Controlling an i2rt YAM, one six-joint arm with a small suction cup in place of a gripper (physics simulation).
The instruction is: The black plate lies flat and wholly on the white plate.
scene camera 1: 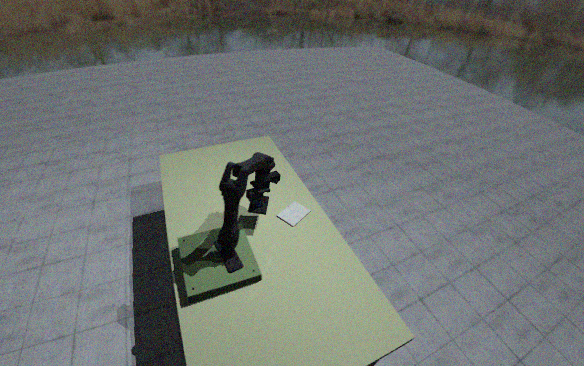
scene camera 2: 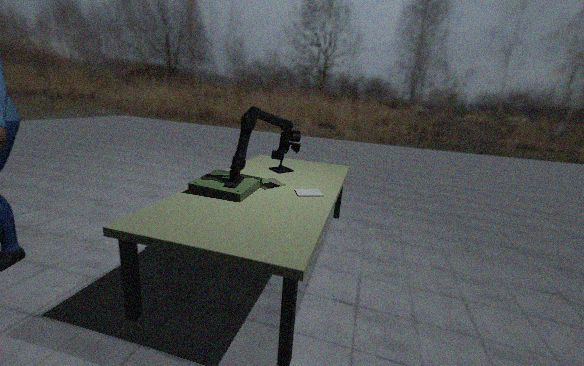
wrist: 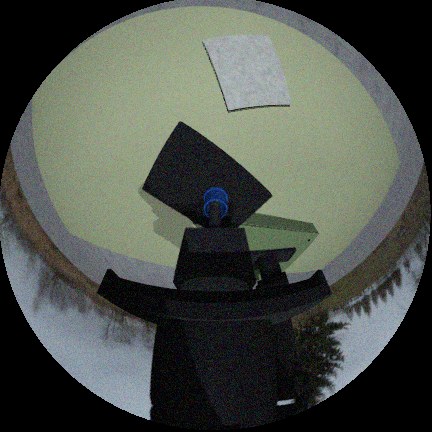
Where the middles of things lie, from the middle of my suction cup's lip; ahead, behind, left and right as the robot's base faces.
Now: the white plate (wrist: 248,70) 20 cm ahead of my suction cup, 13 cm below it and 5 cm to the right of it. From my suction cup the other things lie so: black plate (wrist: 188,163) (2 cm below, 1 cm to the left, 1 cm ahead).
